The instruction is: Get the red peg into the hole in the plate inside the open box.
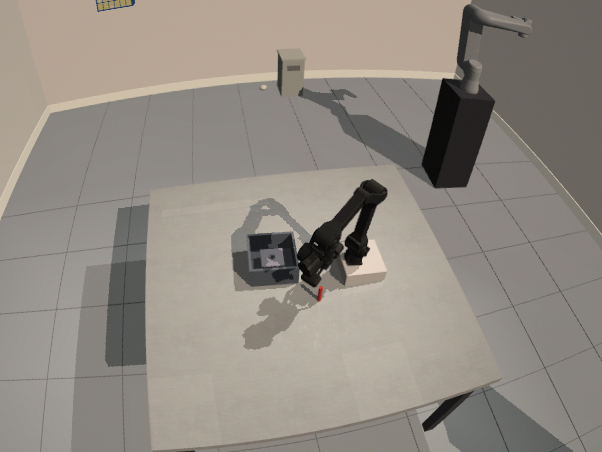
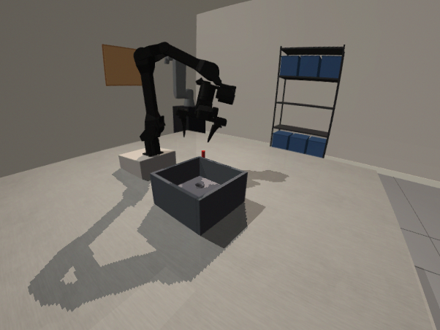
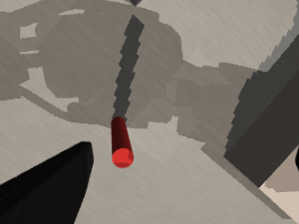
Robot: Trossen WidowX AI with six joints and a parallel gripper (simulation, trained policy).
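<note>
My gripper tip is 90 mm above the red peg and 40 mm to the right of it. Also, from my gripper tip: dark grey box (160 mm ahead, 150 mm to the right, 110 mm below); then light grey plate (160 mm ahead, 150 mm to the right, 90 mm below).
</note>
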